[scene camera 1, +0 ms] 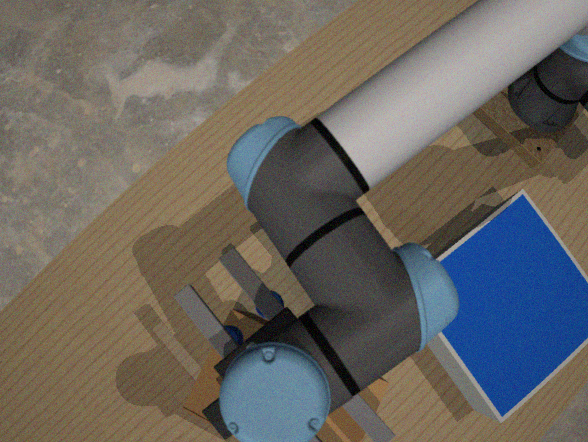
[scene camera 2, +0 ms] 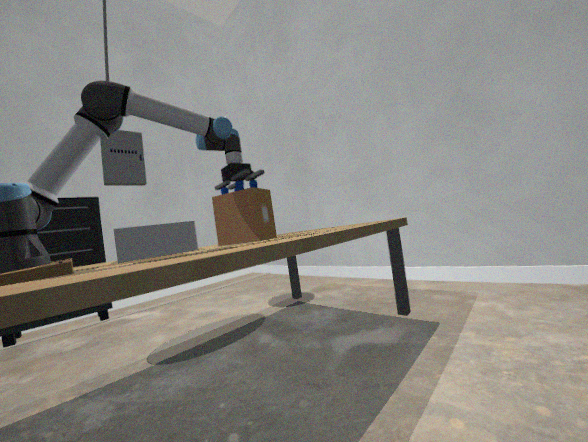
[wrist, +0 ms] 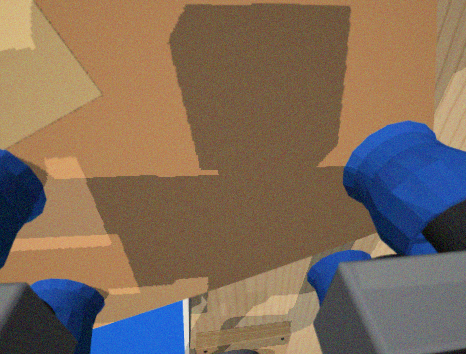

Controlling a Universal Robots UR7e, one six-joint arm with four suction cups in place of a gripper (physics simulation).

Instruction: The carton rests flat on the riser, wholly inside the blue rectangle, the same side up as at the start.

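The brown carton (scene camera 2: 244, 217) (wrist: 267, 88) stands on the wooden table (scene camera 2: 336, 234) (scene camera 1: 161, 184). My suction gripper (scene camera 2: 239, 185) (scene camera 1: 253, 320) hangs right at the carton's top face with suction off. I cannot tell whether the blue cups (wrist: 382, 182) touch it. The blue rectangle (scene camera 1: 485, 307) (wrist: 140, 330) lies on the grey riser (scene camera 1: 459, 377) beside the carton, and nothing rests on the part of it that shows.
The arm's wrist and forearm (scene camera 1: 336, 245) cover much of scene camera 1. A small wooden block (wrist: 242, 335) is fixed to the table near the riser. Behind the table are a grey wall box (scene camera 2: 123, 158), a black cabinet (scene camera 2: 86, 230) and a grey panel (scene camera 2: 156, 240).
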